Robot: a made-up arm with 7 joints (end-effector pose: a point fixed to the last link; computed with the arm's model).
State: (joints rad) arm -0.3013 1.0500 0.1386 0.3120 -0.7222 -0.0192 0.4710
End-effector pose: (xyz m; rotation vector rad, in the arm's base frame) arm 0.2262 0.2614 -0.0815 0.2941 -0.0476 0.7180
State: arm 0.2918 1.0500 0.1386 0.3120 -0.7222 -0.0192 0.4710
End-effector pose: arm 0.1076 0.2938 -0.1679 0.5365 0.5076 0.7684
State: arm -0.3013 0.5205 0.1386 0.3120 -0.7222 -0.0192 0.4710
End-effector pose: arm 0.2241 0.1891 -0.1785 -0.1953 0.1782 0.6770
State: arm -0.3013 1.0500 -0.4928 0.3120 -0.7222 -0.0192 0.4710
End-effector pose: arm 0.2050 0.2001 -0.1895 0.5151 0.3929 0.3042
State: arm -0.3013 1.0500 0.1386 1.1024 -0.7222 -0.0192 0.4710
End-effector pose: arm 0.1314 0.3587 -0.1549 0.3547 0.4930 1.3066
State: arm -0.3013 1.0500 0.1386 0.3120 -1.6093 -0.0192 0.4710
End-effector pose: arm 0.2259 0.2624 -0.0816 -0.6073 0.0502 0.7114
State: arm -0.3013 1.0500 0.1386 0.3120 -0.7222 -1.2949 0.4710
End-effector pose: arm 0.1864 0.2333 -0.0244 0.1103 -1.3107 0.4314
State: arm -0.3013 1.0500 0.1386 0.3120 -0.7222 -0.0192 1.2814
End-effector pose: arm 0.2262 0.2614 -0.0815 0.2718 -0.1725 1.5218
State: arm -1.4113 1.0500 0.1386 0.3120 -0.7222 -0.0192 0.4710
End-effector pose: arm 0.2426 0.1879 0.1788 -0.1954 -1.0527 0.5108
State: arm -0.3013 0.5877 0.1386 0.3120 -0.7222 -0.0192 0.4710
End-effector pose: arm 0.2247 0.2010 -0.1685 -0.1332 0.1498 0.6841
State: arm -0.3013 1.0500 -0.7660 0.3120 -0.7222 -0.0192 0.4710
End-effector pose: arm 0.1729 0.1799 -0.2297 0.6016 0.5786 0.1154
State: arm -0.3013 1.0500 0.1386 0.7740 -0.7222 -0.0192 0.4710
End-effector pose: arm 0.1823 0.3272 -0.1280 0.3329 0.2629 1.0664
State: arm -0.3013 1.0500 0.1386 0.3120 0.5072 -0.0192 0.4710
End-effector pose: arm 0.2264 0.2605 -0.0826 1.5365 -0.1788 0.5615
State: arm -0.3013 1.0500 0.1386 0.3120 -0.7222 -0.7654 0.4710
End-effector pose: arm 0.2124 0.2452 -0.0408 0.1963 -0.7927 0.5747
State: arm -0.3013 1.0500 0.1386 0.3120 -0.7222 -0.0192 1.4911
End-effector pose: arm 0.2262 0.2614 -0.0815 0.2599 -0.2061 1.7296
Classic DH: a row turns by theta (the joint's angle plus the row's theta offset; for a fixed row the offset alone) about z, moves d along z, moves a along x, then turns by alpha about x. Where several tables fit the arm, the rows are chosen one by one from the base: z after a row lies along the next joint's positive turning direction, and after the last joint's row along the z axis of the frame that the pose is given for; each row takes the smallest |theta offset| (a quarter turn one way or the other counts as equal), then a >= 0, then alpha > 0; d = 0 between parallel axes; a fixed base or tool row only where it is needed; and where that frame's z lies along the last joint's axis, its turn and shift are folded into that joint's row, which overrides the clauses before.
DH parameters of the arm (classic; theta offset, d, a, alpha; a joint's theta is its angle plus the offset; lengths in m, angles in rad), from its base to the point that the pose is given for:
base (fixed): -0.071 0 0 -1.3004
joint 1: -1.3111 0.0603 -0.0219 -1.5708
joint 2: 1.2915 0 -0.0047 1.5708
joint 3: 1.5708 -0.1569 0.0155 -1.5708
joint 4: 1.5708 0.0021 0.0114 1.5708
joint 5: 0 0.1373 0 -1.5708
joint 6: -1.5708 0 0.063 1.5708
joint 7: 0 0 0 0

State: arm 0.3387 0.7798 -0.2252 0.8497 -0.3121 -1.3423 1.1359
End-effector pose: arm 0.0091 0.2367 -0.2257 0.5377 -0.1893 0.9137
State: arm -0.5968 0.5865 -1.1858 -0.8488 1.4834 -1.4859 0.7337
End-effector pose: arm 0.0234 -0.0126 -0.1158 -0.2722 -2.4362 -1.6165
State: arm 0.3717 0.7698 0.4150 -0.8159 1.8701 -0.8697 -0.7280
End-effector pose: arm 0.1104 0.1301 -0.1008 -2.8834 -0.4339 1.0785
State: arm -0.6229 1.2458 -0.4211 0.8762 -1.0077 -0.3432 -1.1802
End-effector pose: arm 0.2310 0.3110 -0.0777 0.3214 0.2539 -0.7297
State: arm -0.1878 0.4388 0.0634 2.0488 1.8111 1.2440 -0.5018
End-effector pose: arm -0.0626 0.2475 -0.2456 -1.3708 -2.2166 0.3391
